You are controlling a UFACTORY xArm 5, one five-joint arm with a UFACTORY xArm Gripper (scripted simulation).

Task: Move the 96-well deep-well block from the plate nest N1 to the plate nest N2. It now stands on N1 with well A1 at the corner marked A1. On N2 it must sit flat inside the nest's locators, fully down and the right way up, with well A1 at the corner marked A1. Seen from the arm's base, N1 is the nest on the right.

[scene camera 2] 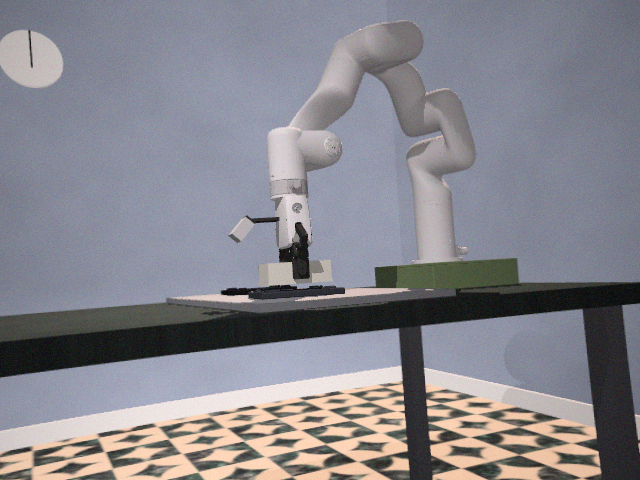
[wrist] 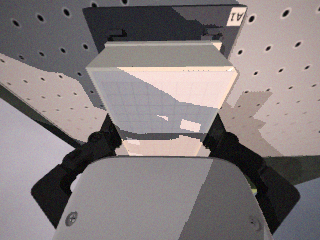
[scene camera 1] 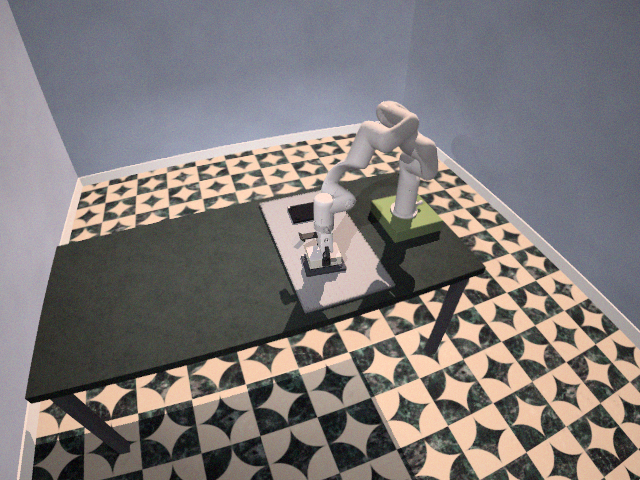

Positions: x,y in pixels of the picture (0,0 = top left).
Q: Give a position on a dark nest N2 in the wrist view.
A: At 135,27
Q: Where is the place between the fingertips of the gripper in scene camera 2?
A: At 294,279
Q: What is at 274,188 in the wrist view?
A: The gripper.
